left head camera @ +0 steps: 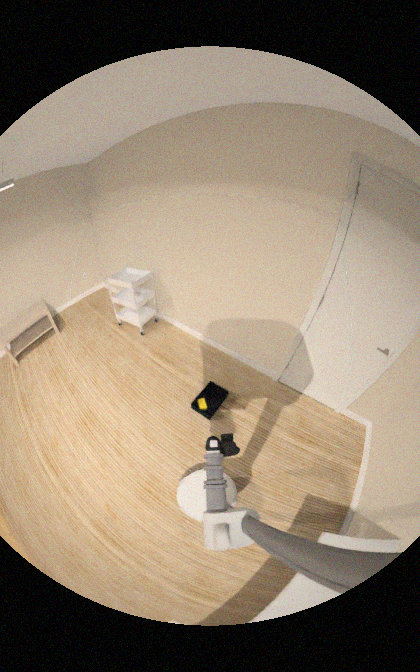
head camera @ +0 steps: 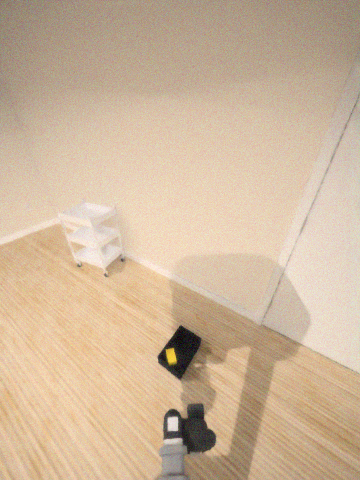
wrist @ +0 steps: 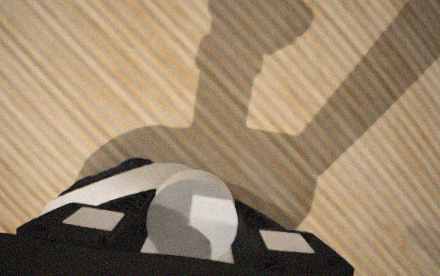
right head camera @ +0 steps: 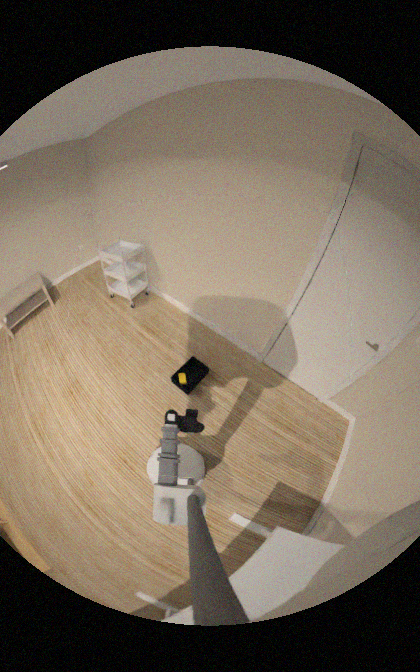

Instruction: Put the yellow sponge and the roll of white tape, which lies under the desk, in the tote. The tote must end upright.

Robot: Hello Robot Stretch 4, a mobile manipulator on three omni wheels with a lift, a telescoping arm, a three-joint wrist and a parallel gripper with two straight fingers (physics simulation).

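Places are measured from the robot's base along level axes (x ahead, y left, z up), in centimetres.
Where they show: gripper, between the fingertips: point(wrist: 193, 213).
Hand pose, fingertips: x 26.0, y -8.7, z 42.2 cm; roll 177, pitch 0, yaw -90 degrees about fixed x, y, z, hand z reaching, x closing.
After its pixels a point has its place.
The black tote point(head camera: 186, 345) @(z -2.5, x 89.4, y -11.9 cm) point(left head camera: 216, 394) point(right head camera: 196, 369) stands upright on the floor. The yellow sponge point(head camera: 171, 356) @(z 2.1, x 79.5, y 0.4 cm) point(left head camera: 202, 403) point(right head camera: 182, 378) lies inside it, toward its left side. My gripper point(wrist: 193, 213) @(z 42.2, x 26.0, y -8.7 cm) is shut on the roll of white tape point(wrist: 212, 209) @(z 44.6, x 27.4, y -9.7 cm), whose round pale face shows between the two black fingers in the wrist view. In the head views the black wrist hangs above the floor on the near side of the tote, a little apart from it in the picture. The fingers and the tape are hidden there.
A white three-tier cart point(head camera: 91, 220) @(z 71.1, x 171.1, y 73.8 cm) point(left head camera: 131, 282) point(right head camera: 123, 255) stands by the wall, back left. A low grey-brown unit stands farther left. A door is at the right. The white desk point(right head camera: 285, 570) is at the lower right, beside the robot. Robot shadows fall near the tote.
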